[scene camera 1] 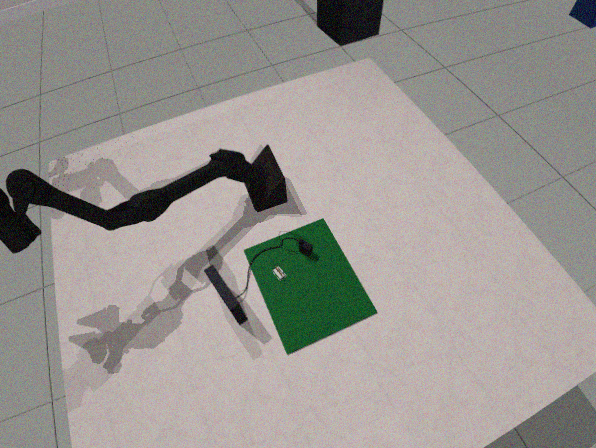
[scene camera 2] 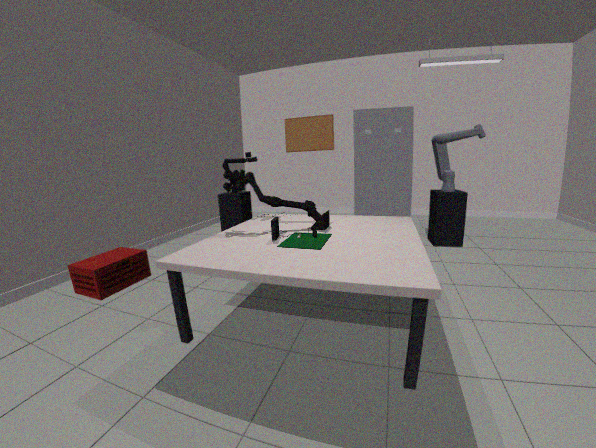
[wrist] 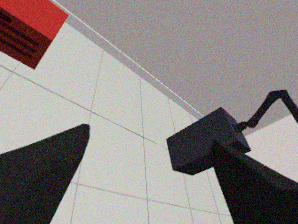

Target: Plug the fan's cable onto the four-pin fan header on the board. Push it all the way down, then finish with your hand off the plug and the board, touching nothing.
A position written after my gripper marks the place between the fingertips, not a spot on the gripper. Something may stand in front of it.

My gripper (wrist: 152, 138) is open and holds nothing. I also see a black fan (scene camera 1: 224, 291) and a green board (scene camera 1: 321, 295).
